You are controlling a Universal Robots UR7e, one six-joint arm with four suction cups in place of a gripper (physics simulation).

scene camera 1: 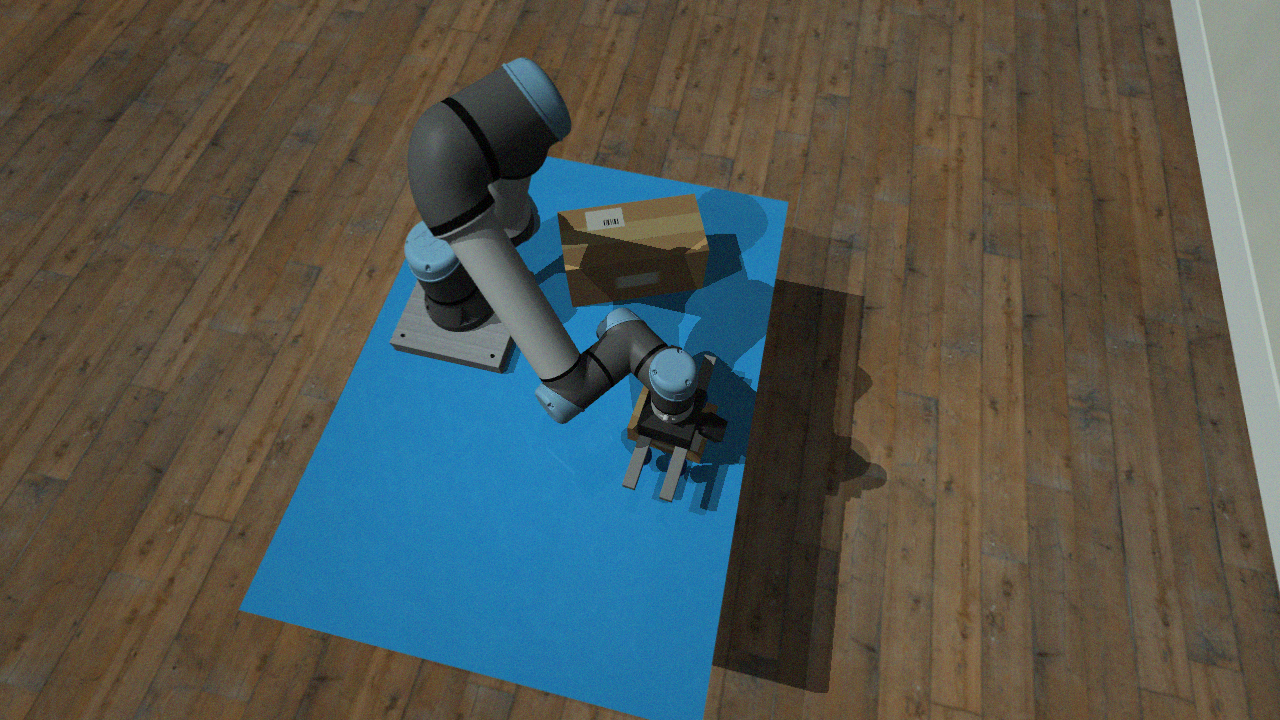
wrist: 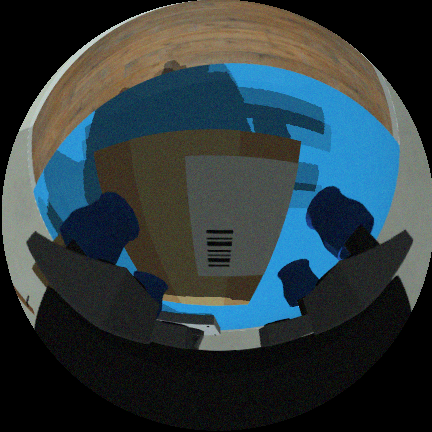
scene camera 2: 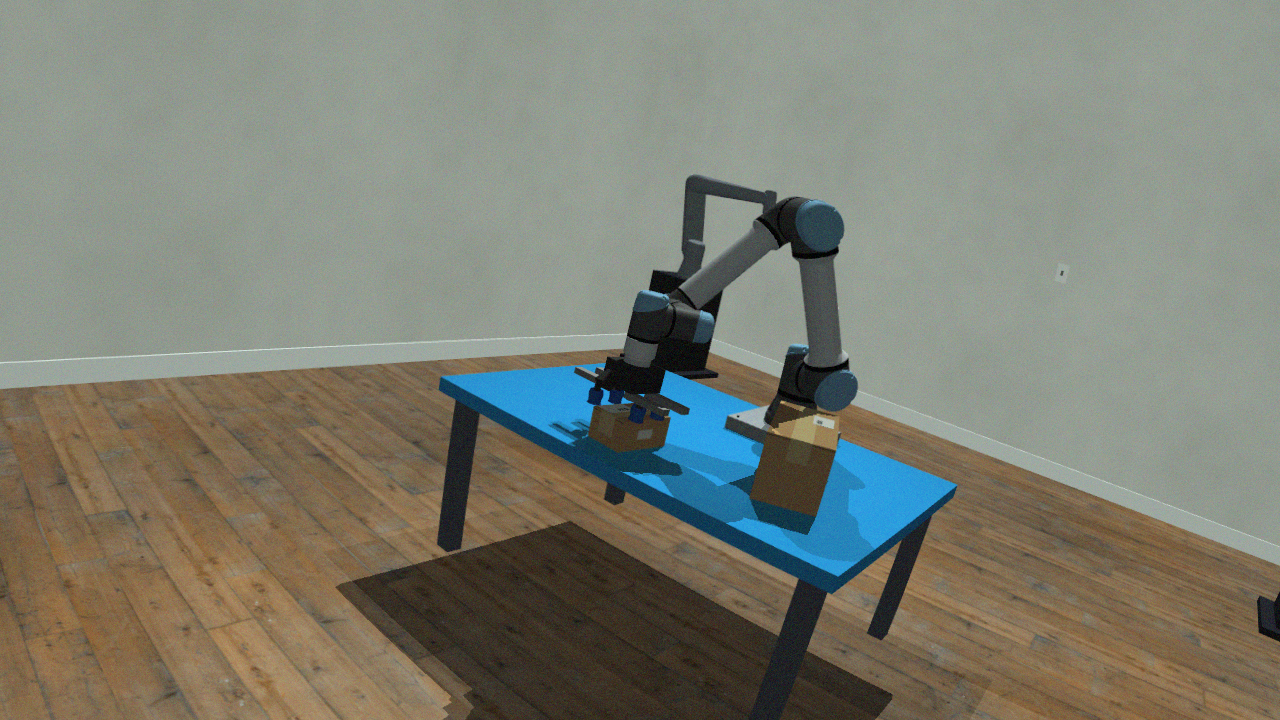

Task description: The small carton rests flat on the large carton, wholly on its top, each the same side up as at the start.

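Note:
The small carton is brown with a grey barcode label on top. It rests on the blue table near its right edge in scene camera 1. My suction gripper sits on top of it. In the wrist view the left pair of dark blue cups is on the carton's top, while the right pair hangs beside it over the table. The large carton stands apart at the back, next to the arm's base.
The arm's grey base plate is bolted to the table beside the large carton. The table edge runs close to the small carton, with wooden floor far below. A white wall stands behind.

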